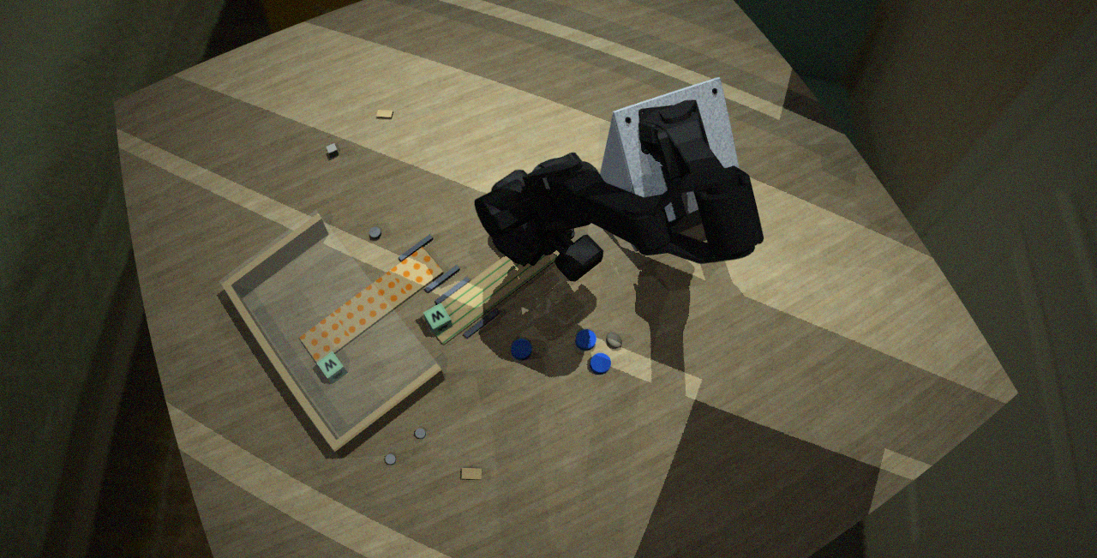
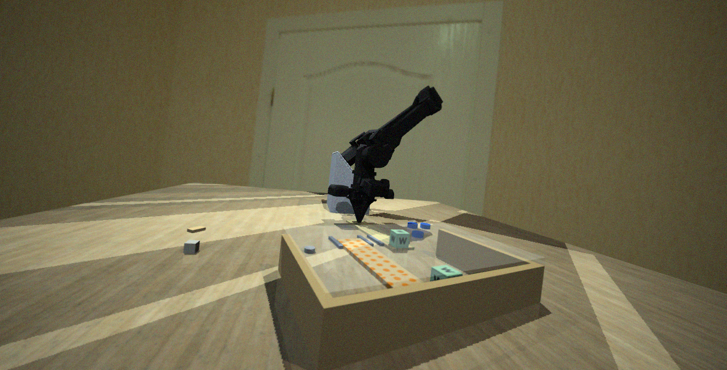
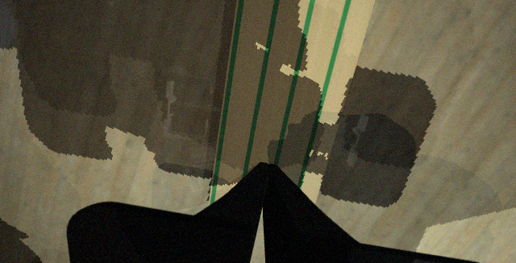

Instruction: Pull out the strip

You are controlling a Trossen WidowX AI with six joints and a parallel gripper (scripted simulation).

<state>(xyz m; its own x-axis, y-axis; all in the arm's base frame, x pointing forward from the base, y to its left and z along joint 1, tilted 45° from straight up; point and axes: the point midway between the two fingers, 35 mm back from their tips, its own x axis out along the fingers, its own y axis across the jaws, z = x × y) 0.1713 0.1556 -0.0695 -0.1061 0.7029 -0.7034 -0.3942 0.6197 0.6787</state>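
Right now my gripper tip is 9 cm short of the green-lined strip and 4 cm to the right of it. The rest, counted from my gripper tip: grey pebble 17 cm to the left, 6 cm behind.
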